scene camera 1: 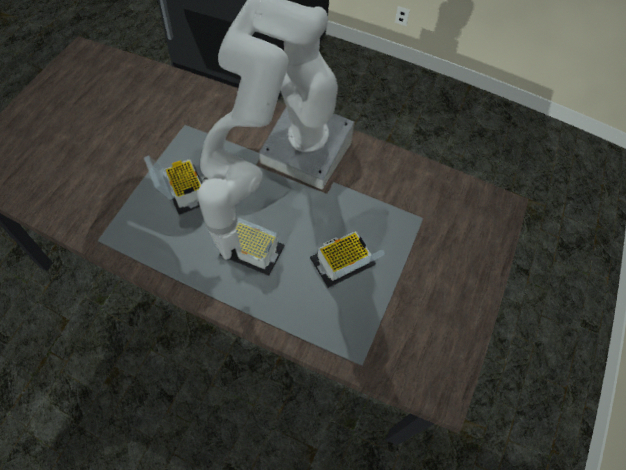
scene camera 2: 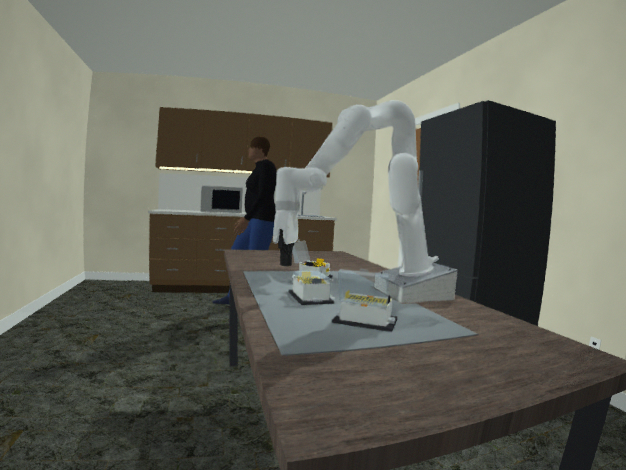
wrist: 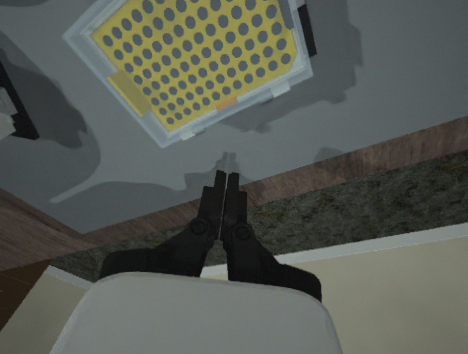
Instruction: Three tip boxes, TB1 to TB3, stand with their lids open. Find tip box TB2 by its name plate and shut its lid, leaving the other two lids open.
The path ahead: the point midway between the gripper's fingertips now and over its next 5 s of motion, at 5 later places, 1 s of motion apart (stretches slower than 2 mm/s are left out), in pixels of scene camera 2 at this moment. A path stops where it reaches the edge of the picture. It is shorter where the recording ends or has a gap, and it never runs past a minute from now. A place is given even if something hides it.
My gripper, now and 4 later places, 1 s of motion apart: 285,265; 303,228; 302,268; 302,273; 302,233
